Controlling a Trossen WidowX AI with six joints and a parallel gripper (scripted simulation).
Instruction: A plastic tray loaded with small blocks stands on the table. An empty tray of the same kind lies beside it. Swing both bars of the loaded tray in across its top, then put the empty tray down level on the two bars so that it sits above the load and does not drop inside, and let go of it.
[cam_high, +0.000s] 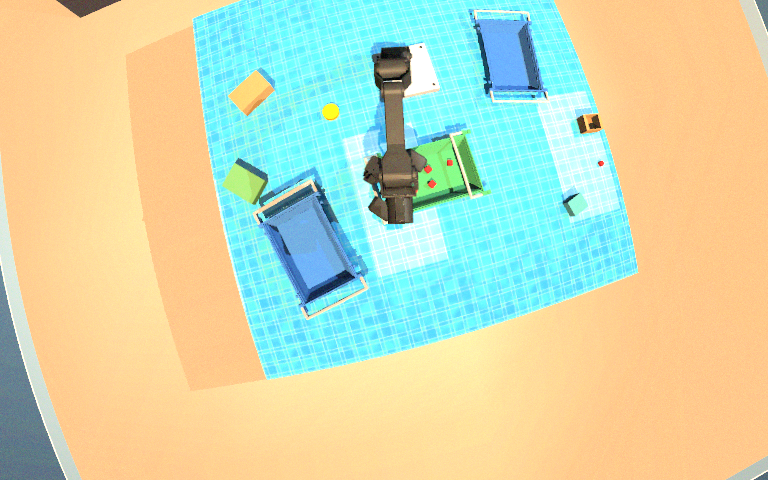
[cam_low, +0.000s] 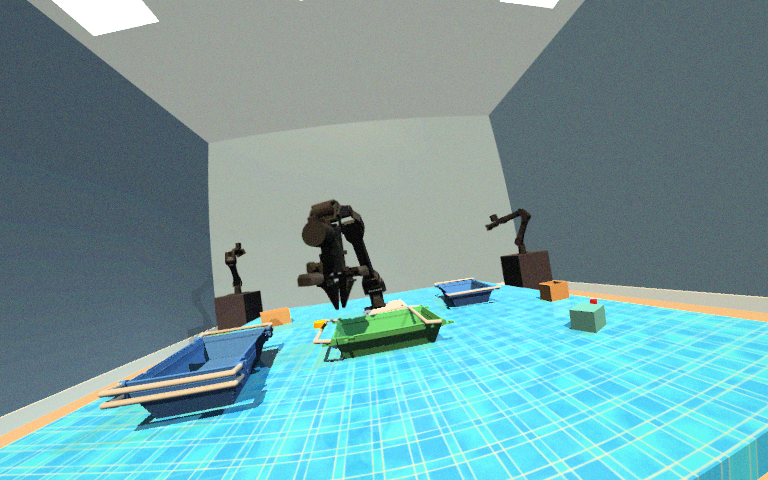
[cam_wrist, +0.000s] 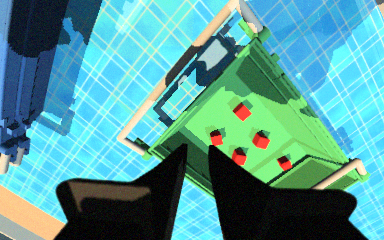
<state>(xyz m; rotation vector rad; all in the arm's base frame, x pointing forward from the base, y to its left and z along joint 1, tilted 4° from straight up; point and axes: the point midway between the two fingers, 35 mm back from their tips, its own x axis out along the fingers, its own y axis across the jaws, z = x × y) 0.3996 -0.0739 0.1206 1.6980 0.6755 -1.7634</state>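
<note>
My gripper tip is 45 cm to the right of the blue tray, 38 cm past it and 7 cm above it. From my gripper tip the other things lie so: yellow disc (28 cm behind, 14 cm to the right, 10 cm below); then green block (44 cm to the right, 12 cm behind, 9 cm below); then teal cube (56 cm to the left, 13 cm ahead, 9 cm below).
</note>
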